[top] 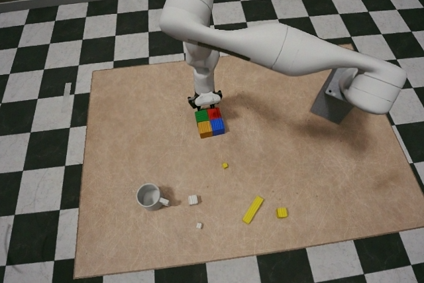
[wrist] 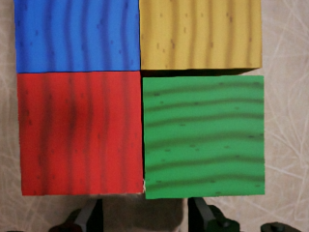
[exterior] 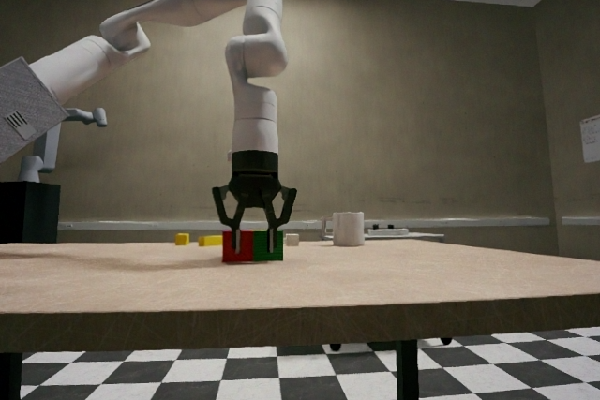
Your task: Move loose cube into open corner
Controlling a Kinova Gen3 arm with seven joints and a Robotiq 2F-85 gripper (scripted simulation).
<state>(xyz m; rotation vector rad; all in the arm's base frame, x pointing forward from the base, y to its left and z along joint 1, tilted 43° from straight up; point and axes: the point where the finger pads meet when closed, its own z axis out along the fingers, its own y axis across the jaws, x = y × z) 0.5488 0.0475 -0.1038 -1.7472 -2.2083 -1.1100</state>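
Now: hand 1 cm short of the green cube, 5 cm to the right of it and 1 cm above it. The rest, counted from my hand: red cube 4 cm behind, 3 cm to the left, 1 cm below; blue cube 6 cm behind, 8 cm to the left, 1 cm below; orange cube 1 cm behind, 10 cm to the left, 1 cm below.
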